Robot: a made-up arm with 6 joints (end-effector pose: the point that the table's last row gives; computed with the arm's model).
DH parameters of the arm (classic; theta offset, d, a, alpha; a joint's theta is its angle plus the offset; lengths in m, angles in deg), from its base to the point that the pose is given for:
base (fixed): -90 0.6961 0.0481 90
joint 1: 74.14 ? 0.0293 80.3
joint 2: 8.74 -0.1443 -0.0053 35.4
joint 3: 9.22 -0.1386 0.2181 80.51
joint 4: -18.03 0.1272 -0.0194 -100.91
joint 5: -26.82 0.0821 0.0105 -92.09
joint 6: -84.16 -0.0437 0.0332 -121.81
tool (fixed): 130.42 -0.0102 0 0
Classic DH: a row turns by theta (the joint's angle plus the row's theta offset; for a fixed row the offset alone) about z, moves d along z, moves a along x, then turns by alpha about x.
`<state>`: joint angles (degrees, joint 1 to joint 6).
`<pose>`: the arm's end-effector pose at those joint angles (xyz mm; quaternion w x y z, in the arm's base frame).
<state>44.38 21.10 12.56 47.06 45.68 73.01</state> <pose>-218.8 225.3 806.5 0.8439 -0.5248 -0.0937 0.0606</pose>
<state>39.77 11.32 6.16 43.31 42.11 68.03</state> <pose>-160.0 226.1 845.2 0.8638 -0.4947 0.0514 0.0811</pose>
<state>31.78 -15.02 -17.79 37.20 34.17 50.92</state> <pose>17.9 202.3 821.1 0.8013 -0.3176 0.4686 0.1935</pose>
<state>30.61 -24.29 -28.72 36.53 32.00 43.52</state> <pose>59.6 192.4 761.2 0.7279 -0.2217 0.6104 0.2201</pose>
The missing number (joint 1, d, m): 0.1546
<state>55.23 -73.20 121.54 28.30 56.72 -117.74</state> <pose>-260.2 140.8 826.3 0.0945 0.2975 -0.5113 0.8007</pose>
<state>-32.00 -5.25 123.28 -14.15 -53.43 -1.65</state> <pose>-332.8 31.0 668.9 0.7005 0.5733 -0.3458 0.2470</pose>
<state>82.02 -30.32 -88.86 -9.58 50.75 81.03</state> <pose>88.0 -17.9 350.3 0.2823 0.6900 -0.6606 -0.0890</pose>
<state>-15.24 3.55 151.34 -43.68 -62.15 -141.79</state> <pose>-258.5 140.1 580.3 0.4729 -0.4380 0.6823 -0.3449</pose>
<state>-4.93 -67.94 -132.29 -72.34 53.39 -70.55</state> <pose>-306.2 357.7 627.9 0.3543 -0.1754 -0.7342 -0.5520</pose>
